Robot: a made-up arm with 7 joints. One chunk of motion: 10 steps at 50 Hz.
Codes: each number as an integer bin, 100 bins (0 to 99) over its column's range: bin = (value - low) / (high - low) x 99, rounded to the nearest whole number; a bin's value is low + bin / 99 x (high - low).
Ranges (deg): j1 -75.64..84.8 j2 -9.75..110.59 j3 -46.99..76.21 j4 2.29..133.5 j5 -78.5..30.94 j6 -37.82..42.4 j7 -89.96..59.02
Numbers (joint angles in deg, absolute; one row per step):
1: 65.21 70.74 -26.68 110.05 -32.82 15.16 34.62
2: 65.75 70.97 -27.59 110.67 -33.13 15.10 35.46
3: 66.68 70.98 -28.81 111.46 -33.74 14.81 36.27
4: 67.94 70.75 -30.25 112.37 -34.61 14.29 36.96
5: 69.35 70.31 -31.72 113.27 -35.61 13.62 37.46
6: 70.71 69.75 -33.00 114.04 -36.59 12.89 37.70
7: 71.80 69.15 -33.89 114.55 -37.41 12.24 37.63
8: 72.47 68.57 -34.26 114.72 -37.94 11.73 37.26
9: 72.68 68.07 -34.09 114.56 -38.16 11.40 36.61
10: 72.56 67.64 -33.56 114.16 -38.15 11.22 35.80
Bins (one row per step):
1: 87 66 16 81 41 65 83
2: 87 66 16 82 41 65 83
3: 88 66 15 82 40 65 84
4: 89 66 13 83 40 64 84
5: 89 66 12 84 39 63 85
6: 90 65 11 84 38 63 85
7: 91 65 11 85 37 62 85
8: 91 64 10 85 37 61 85
9: 92 64 10 85 36 61 84
10: 91 64 11 84 37 61 84

